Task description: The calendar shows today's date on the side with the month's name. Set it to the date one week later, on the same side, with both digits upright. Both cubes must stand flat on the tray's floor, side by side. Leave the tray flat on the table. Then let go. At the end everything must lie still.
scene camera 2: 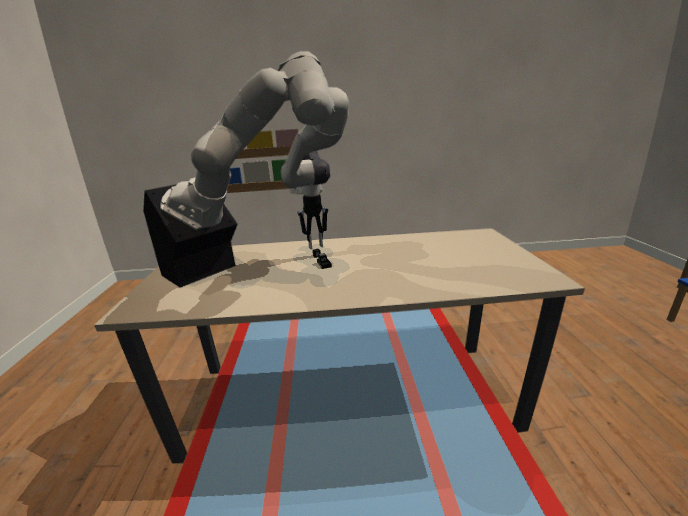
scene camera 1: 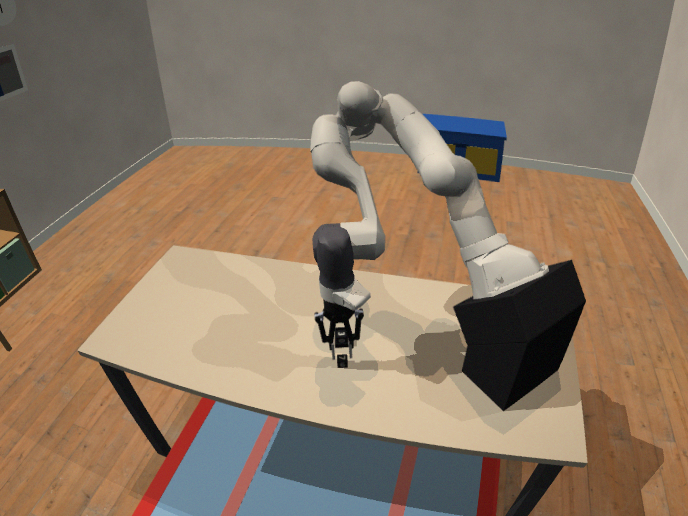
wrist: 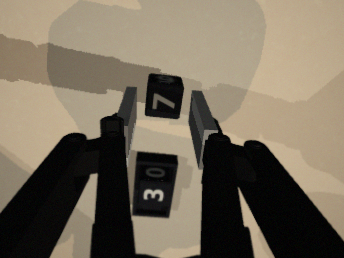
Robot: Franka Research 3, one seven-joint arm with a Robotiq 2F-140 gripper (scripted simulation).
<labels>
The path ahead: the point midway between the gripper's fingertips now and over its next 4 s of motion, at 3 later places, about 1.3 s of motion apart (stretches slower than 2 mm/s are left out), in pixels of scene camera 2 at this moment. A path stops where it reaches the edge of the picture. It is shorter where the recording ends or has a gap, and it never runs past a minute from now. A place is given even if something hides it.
My gripper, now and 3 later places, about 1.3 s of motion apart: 315,247; 316,253; 316,234; 323,240
</labels>
